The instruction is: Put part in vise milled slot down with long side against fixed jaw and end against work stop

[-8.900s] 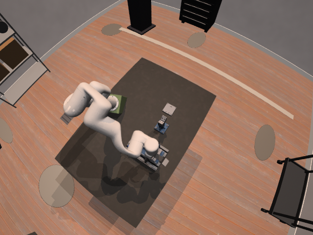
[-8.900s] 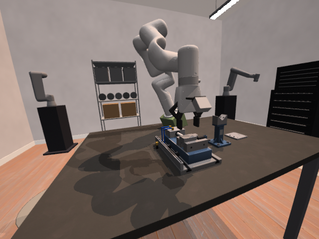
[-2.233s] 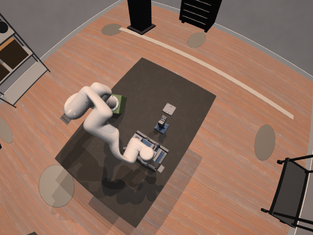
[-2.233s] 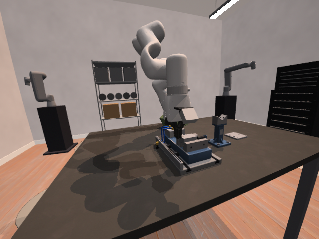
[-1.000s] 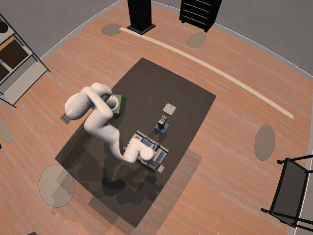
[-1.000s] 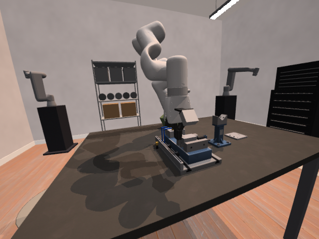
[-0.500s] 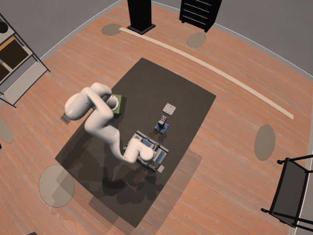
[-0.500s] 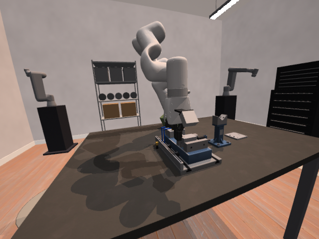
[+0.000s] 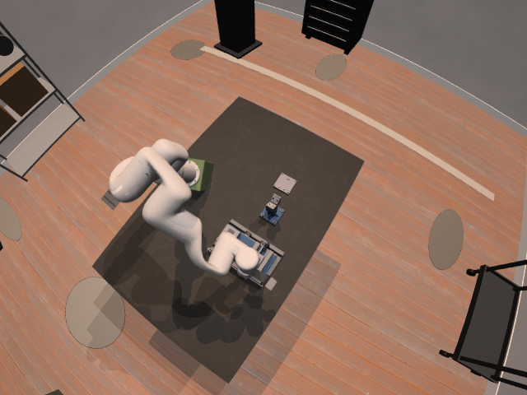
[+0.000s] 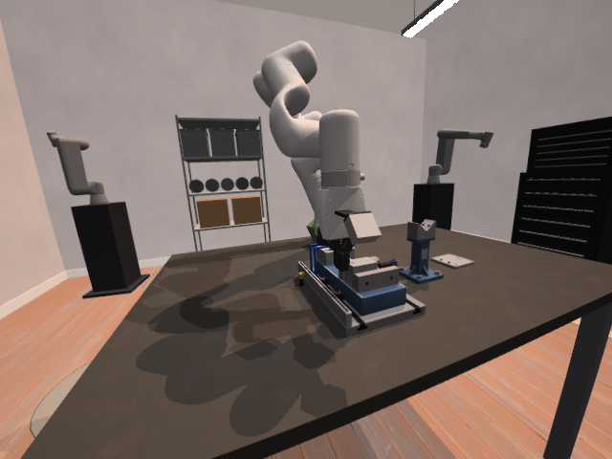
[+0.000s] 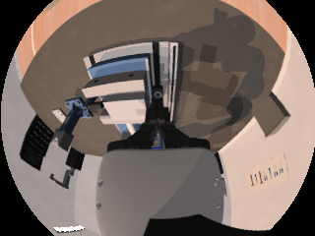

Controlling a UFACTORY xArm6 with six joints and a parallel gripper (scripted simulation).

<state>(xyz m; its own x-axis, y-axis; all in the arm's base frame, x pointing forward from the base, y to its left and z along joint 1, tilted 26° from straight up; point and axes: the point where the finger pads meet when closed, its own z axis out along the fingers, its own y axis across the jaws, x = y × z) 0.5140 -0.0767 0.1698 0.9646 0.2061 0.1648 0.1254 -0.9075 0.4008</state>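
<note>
My gripper is now 10 mm past the part, 50 mm to the right of it and 30 mm above it. Round my hand: air cylinder: 170 mm behind, 40 mm to the left, 40 mm below; grey rail: 70 mm behind, 40 mm to the right, 90 mm below.
</note>
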